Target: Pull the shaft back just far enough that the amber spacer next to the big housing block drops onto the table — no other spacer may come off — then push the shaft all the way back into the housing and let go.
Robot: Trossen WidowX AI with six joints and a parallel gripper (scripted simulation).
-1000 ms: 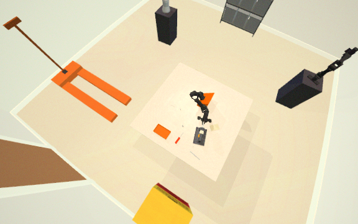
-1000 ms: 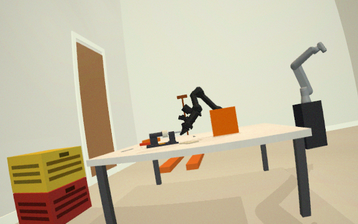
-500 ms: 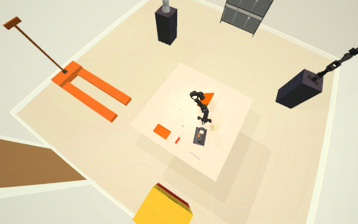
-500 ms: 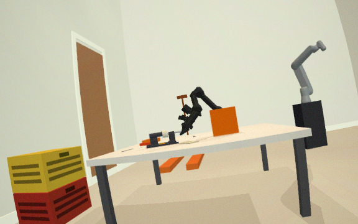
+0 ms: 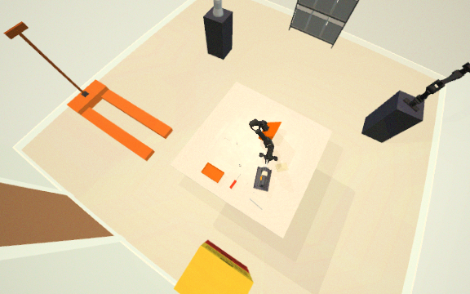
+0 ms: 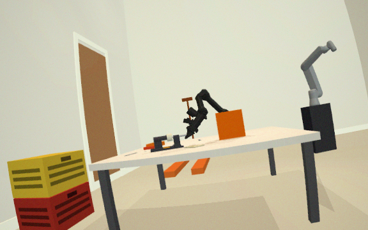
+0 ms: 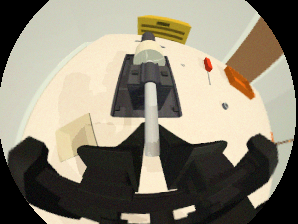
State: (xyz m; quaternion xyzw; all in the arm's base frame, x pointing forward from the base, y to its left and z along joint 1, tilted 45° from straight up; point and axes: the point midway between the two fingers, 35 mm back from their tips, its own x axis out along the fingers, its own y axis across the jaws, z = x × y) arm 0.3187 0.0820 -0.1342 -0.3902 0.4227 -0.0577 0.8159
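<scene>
Now: the grey shaft 50 mm ahead of my gripper tip, 10 mm to the left of it and 30 mm above it. From my gripper tip the other things lie so: beige card (70 mm behind, 160 mm to the left, 50 mm below); white spacer (110 mm ahead, 30 mm to the left, 30 mm above); dark shaft fixture (150 mm ahead, 40 mm to the left).
</scene>
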